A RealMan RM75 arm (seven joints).
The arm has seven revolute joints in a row. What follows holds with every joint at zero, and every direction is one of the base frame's.
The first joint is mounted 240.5 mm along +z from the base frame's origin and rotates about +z.
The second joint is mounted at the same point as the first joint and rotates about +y.
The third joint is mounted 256 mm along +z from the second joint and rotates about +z.
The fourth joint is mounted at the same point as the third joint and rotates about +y.
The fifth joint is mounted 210 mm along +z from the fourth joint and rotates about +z.
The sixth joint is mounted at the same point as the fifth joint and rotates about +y.
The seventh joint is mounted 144 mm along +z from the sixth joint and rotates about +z.
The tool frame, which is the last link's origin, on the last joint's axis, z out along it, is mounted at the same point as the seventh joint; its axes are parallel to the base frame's.
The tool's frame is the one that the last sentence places.
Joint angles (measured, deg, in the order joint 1, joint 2, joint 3, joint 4, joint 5, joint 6, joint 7), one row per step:
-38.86, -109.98, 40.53, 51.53, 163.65, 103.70, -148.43
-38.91, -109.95, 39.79, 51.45, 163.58, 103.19, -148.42
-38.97, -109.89, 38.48, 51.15, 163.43, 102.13, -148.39
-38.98, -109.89, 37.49, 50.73, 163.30, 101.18, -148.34
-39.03, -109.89, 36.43, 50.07, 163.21, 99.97, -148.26
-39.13, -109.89, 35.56, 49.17, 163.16, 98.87, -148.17
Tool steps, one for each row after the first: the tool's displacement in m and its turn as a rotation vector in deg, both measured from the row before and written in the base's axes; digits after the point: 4 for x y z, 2 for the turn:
-0.0006, 0.0014, 0.0009, 0.94, -0.30, 0.02
-0.0016, 0.0024, 0.0012, 1.71, -0.54, 0.10
-0.0017, 0.0015, 0.0001, 1.25, -0.48, 0.15
-0.0022, 0.0018, -0.0005, 1.34, -0.48, 0.18
-0.0021, 0.0013, -0.0015, 0.93, -0.49, 0.25

